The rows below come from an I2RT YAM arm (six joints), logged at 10 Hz.
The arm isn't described. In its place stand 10 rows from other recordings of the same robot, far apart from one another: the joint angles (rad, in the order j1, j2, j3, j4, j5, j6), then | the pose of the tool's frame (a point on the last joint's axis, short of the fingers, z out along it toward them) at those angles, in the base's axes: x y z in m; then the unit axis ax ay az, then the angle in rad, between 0 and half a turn.
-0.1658, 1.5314, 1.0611, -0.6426, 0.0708, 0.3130 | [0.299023, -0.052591, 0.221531, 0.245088, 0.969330, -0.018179, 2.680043]
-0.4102, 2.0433, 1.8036, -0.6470, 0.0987, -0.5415 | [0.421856, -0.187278, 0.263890, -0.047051, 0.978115, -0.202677, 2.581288]
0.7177, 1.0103, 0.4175, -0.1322, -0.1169, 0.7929 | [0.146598, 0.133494, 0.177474, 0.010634, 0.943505, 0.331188, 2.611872]
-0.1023, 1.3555, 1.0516, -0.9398, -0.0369, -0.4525 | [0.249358, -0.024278, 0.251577, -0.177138, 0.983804, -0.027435, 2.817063]
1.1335, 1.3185, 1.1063, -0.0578, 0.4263, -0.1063 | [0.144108, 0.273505, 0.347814, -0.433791, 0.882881, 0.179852, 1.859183]
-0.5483, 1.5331, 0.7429, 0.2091, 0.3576, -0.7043 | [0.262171, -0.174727, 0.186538, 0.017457, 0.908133, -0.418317, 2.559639]
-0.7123, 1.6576, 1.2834, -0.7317, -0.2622, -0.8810 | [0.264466, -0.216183, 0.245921, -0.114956, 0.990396, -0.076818, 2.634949]
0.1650, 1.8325, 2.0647, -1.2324, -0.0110, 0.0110 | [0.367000, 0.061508, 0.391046, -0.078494, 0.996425, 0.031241, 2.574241]
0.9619, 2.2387, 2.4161, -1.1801, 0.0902, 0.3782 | [0.273147, 0.386127, 0.330804, -0.272200, 0.951346, 0.144389, 2.643859]
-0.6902, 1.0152, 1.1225, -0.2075, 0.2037, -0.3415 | [0.169868, -0.149595, 0.412795, 0.232452, 0.851385, -0.470223, 1.992868]
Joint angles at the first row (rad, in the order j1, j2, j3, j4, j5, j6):
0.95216, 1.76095, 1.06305, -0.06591, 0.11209, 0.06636
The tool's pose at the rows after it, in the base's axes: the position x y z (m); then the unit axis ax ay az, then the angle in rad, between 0 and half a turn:
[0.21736, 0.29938, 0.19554, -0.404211, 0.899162, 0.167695, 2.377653]
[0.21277, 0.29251, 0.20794, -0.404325, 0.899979, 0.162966, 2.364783]
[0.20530, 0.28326, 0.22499, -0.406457, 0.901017, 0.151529, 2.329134]
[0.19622, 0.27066, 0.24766, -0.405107, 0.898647, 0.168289, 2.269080]
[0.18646, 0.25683, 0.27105, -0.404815, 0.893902, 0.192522, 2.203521]
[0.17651, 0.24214, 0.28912, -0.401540, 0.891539, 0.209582, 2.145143]
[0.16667, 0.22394, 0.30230, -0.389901, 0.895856, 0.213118, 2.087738]
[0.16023, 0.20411, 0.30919, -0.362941, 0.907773, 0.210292, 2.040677]
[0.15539, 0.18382, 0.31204, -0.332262, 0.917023, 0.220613, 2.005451]
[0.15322, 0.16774, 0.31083, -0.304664, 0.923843, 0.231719, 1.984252]
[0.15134, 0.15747, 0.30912, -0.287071, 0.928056, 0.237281, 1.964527]
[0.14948, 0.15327, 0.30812, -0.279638, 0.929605, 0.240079, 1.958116]
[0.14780, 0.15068, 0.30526, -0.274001, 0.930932, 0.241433, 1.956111]
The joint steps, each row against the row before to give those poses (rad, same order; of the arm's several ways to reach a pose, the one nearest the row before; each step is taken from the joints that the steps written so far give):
0.00018, -0.03808, -0.00897, -0.00901, -0.01291, -0.00252
0.00066, -0.05003, -0.00627, -0.03686, 0.01360, -0.00532
0.00573, -0.07016, -0.01102, -0.03814, 0.03613, -0.01528
0.00090, -0.09615, -0.02458, -0.00342, 0.00303, -0.00633
-0.00068, -0.09967, -0.02147, 0.00145, -0.00768, -0.00759
-0.00064, -0.09239, -0.02471, -0.00111, 0.00285, -0.00458
-0.00540, -0.09640, -0.03470, -0.00786, 0.02572, -0.00174
-0.01973, -0.08861, -0.04132, -0.00776, 0.03214, 0.01453
-0.03413, -0.08685, -0.04934, 0.00291, -0.00053, 0.02569
-0.03891, -0.06462, -0.04494, 0.00905, -0.01485, 0.02543
-0.02504, -0.04378, -0.03335, 0.01225, -0.00544, 0.01278
-0.00673, -0.02121, -0.01504, 0.00178, 0.00003, 0.00771
-0.00194, -0.01516, -0.01783, 0.00531, 0.00294, 0.00743

